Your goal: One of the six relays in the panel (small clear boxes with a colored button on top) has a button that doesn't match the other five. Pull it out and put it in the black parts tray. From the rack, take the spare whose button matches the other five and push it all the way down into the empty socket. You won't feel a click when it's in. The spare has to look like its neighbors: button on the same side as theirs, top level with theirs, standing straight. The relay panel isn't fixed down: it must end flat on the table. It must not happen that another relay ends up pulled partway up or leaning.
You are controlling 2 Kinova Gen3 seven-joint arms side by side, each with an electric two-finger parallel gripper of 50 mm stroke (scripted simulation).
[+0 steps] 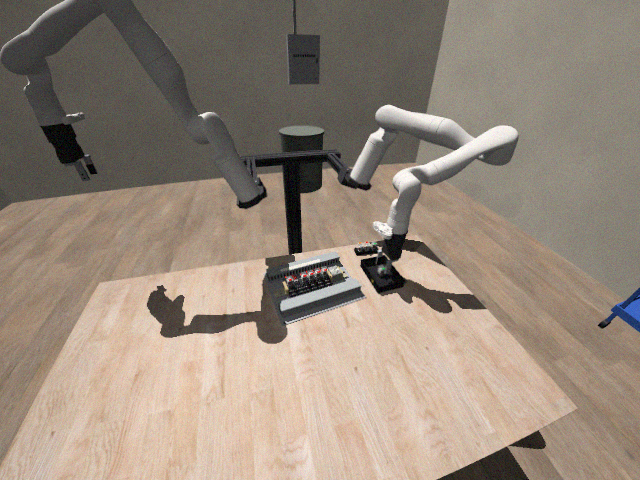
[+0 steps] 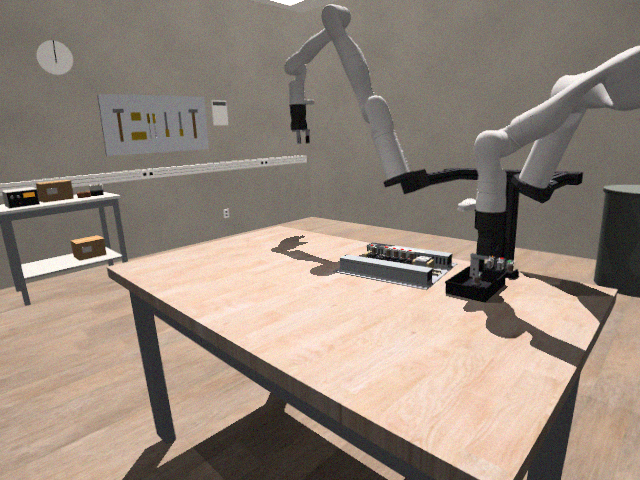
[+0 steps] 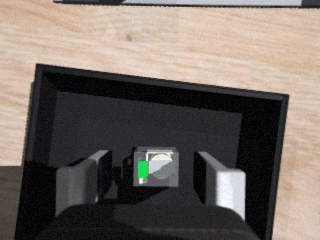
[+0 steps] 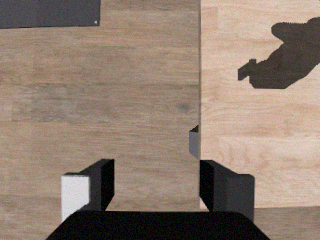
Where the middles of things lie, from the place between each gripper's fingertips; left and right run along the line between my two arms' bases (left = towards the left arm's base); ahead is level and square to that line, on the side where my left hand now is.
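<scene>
Black parts tray (image 2: 452,286): 96 cm to the left of my right gripper (image 1: 90,177), 40 cm ahead, 41 cm below. My right gripper: 35 cm short of the relay panel (image 1: 313,298), 69 cm to the right of it, 40 cm above it.
Relay panel, from my left hand (image 2: 476,273): 28 cm to the right, 5 cm behind, 4 cm below. Black parts tray: 4 cm below my left hand.
</scene>
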